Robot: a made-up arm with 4 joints.
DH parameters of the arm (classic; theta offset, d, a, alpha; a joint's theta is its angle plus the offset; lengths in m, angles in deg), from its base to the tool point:
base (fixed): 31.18 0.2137 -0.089 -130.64
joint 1: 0 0.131 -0.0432 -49.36
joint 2: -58.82 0.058 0.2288 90
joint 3: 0 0.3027 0.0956 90
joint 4: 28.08 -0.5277 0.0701 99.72
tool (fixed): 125.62 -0.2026 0 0
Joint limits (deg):
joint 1: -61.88..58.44
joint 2: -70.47..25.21
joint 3: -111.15..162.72
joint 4: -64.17..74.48
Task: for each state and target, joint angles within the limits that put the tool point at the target. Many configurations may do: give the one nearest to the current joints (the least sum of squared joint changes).
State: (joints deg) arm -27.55 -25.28 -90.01 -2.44
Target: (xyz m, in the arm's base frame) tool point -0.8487 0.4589 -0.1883
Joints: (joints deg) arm -29.53 -8.59 -73.27 15.15
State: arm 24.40 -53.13 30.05 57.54
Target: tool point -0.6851 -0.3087 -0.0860
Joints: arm 36.67 -60.83 24.08 36.00
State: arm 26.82 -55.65 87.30 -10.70
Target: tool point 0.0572 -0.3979 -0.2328
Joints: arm -22.52 -67.10 52.72 39.25
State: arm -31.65 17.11 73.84 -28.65
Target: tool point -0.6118 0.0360 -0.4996
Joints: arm -9.41 -10.14 31.45 -32.39
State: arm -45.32 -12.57 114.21 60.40
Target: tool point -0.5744 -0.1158 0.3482
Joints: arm -20.79 15.98 128.06 67.67
